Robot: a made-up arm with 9 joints. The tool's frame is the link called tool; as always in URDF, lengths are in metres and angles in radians. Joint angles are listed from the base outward.
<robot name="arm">
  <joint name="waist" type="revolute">
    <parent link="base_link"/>
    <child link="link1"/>
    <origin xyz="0 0 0.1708" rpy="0 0 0"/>
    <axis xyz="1 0 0"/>
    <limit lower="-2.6" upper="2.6"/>
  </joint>
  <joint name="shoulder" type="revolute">
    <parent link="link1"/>
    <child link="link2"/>
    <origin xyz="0.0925 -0.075 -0.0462" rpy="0 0 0"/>
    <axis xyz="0 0 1"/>
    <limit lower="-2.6" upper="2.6"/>
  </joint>
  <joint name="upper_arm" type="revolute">
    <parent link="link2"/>
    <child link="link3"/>
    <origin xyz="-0.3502 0.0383 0.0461" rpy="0 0 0"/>
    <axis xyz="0 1 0"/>
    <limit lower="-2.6" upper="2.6"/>
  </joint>
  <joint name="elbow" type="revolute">
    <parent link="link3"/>
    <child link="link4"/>
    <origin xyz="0.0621 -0.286 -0.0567" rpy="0 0 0"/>
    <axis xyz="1 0 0"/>
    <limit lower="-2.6" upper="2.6"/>
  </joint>
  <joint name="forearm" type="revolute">
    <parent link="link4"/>
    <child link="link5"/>
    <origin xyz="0.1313 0.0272 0.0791" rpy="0 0 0"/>
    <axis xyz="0 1 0"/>
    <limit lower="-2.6" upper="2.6"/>
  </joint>
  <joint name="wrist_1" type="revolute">
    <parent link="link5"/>
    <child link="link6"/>
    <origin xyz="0.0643 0.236 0.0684" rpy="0 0 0"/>
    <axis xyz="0 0 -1"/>
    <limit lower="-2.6" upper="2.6"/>
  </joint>
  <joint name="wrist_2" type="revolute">
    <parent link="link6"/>
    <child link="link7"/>
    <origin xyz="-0.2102 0.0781 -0.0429" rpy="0 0 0"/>
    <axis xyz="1 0 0"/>
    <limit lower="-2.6" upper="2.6"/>
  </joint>
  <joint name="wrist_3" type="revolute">
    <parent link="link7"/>
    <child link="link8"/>
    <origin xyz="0.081 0.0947 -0.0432" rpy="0 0 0"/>
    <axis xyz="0 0 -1"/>
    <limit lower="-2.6" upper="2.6"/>
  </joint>
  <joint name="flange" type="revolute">
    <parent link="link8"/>
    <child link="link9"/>
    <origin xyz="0.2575 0.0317 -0.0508" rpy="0 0 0"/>
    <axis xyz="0 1 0"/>
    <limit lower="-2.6" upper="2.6"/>
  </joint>
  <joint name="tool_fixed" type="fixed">
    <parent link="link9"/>
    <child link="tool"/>
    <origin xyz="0.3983 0.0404 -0.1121" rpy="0 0 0"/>
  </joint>
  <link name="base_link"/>
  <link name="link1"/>
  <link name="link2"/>
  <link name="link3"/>
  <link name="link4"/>
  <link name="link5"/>
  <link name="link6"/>
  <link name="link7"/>
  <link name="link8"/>
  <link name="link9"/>
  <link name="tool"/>
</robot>
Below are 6 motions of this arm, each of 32 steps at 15 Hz.
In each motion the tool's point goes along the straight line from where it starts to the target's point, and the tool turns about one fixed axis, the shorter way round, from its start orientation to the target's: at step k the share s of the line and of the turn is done. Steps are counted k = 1, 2, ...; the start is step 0. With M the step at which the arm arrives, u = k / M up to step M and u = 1 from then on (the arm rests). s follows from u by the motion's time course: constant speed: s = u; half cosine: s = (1 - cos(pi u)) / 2; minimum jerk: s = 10 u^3 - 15 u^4 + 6 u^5.
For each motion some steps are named. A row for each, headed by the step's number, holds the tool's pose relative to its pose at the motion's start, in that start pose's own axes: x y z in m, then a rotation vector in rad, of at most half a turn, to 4 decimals.
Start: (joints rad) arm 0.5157 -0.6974 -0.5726 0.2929 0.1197 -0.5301 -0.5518 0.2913 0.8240
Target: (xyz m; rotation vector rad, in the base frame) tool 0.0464 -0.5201 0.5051 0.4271 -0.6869 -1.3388
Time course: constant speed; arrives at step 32
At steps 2, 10, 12, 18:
2: -0.0155 -0.0291 0.0223 0.0390 -0.0584 -0.0403
10: -0.0776 -0.1453 0.1115 0.1949 -0.2921 -0.2017
12: -0.0931 -0.1744 0.1338 0.2338 -0.3505 -0.2420
18: -0.1397 -0.2616 0.2007 0.3508 -0.5257 -0.3631

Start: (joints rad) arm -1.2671 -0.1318 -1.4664 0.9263 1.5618 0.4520 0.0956 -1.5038 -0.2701
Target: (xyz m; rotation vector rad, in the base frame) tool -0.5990 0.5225 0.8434 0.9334 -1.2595 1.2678
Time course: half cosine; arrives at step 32
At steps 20, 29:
20: -0.6111 0.0818 0.5834 -0.3947 -1.5658 0.0045
29: -0.8650 0.1158 0.8257 -0.5586 -2.2161 0.0063

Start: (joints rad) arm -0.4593 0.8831 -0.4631 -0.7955 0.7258 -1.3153 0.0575 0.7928 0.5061
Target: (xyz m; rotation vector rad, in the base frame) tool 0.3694 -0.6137 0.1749 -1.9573 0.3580 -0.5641
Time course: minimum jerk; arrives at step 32
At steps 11, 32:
11: -0.0633 -0.0917 -0.0546 -0.0607 0.1223 -0.2347
32: -0.2808 -0.4067 -0.2419 -0.2692 0.5423 -1.0405

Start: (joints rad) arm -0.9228 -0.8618 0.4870 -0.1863 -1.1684 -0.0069 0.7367 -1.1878 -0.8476
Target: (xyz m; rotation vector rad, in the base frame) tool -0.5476 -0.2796 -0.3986 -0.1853 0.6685 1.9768
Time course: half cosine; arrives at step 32
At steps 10, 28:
10: -0.1734 0.0905 0.1846 0.3168 0.1262 0.1319
28: -0.7507 0.3920 0.7990 1.3715 0.5461 0.5710

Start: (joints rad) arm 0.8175 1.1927 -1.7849 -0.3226 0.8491 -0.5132 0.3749 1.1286 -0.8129
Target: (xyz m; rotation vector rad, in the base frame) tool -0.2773 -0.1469 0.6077 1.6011 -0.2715 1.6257
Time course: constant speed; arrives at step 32
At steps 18, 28, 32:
18: -0.3275 0.3034 0.0326 0.4920 0.8938 0.2714
28: -0.5095 0.4720 0.0508 0.7654 1.3903 0.4222
32: -0.5822 0.5394 0.0580 0.8747 1.5889 0.4825

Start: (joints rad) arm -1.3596 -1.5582 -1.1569 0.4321 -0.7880 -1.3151 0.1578 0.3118 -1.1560
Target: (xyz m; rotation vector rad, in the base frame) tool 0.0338 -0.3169 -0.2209 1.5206 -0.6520 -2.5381
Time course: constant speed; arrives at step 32
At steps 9, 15, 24, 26, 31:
9: -0.1094 0.0822 0.1922 0.2946 -0.1637 0.1254
15: -0.1823 0.1371 0.3203 0.4909 -0.2728 0.2091
24: -0.2917 0.2193 0.5124 0.7855 -0.4364 0.3345
26: -0.3160 0.2376 0.5551 0.8510 -0.4728 0.3624
31: -0.3768 0.2833 0.6619 1.0146 -0.5637 0.4320

